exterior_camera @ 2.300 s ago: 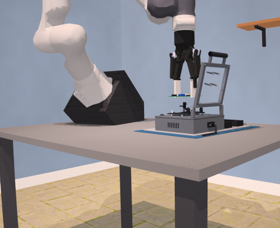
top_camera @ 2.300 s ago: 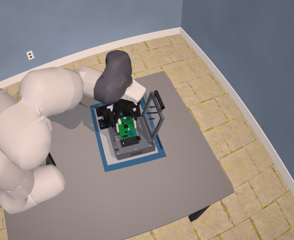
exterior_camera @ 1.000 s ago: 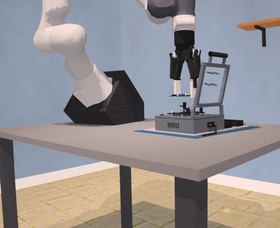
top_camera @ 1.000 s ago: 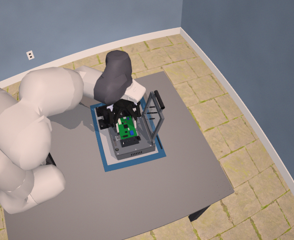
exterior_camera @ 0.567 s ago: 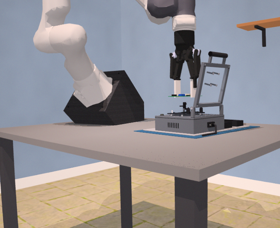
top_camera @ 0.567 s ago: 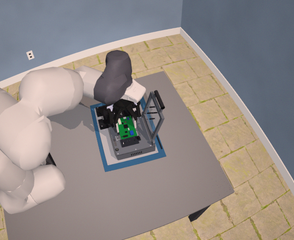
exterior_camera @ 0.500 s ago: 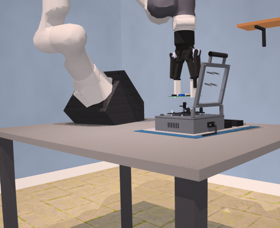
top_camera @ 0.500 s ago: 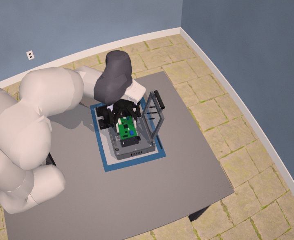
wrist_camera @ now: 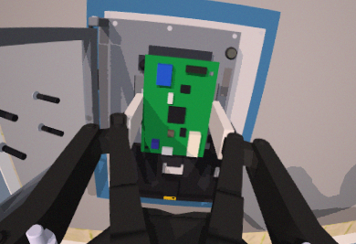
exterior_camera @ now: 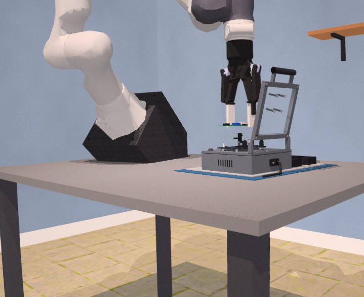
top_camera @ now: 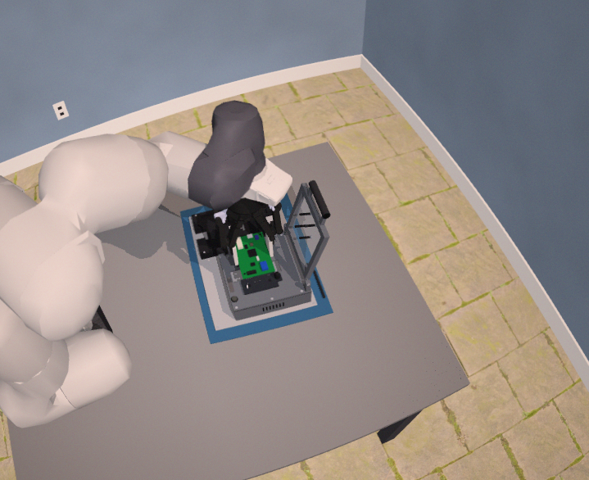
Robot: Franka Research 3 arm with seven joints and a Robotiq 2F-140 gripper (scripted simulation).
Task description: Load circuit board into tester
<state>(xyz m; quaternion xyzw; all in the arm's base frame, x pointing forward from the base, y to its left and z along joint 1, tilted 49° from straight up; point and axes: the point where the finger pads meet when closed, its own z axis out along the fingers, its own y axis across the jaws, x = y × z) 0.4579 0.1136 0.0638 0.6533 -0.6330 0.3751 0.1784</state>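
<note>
Right now the black nest is 8 cm below my hand, 1 cm to the left of it and 1 cm ahead of it. The rest, counted from my hand: tester lid: 12 cm ahead, 3 cm above, 1 cm to the right; green circuit board: 2 cm below.
</note>
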